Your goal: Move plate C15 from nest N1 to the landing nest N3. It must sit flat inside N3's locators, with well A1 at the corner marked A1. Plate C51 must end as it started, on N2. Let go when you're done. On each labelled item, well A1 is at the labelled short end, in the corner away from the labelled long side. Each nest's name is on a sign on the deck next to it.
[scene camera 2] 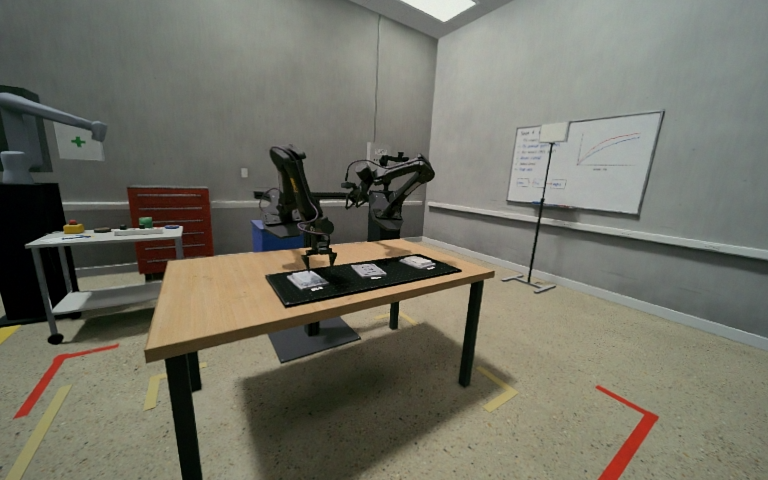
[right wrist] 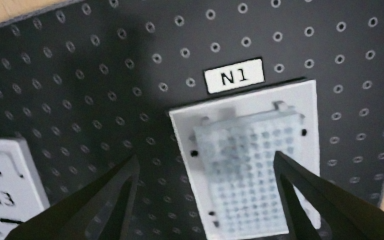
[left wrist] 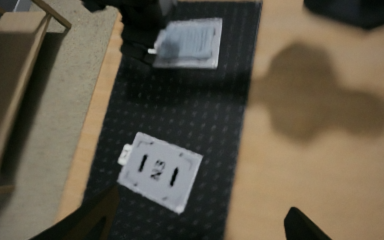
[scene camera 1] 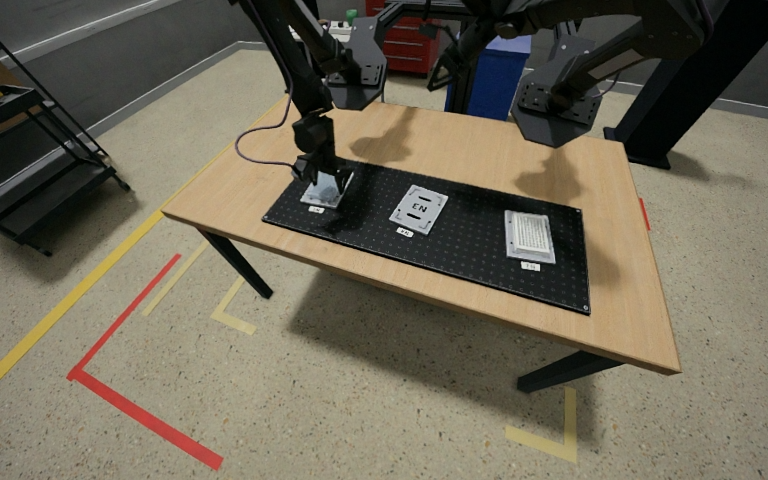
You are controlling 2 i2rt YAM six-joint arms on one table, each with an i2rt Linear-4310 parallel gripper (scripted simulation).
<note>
The pictures show: my left gripper, my right gripper and an N1 sign.
My left gripper is seen too in the left wrist view. My right gripper is seen too in the right wrist view and in the left wrist view.
</note>
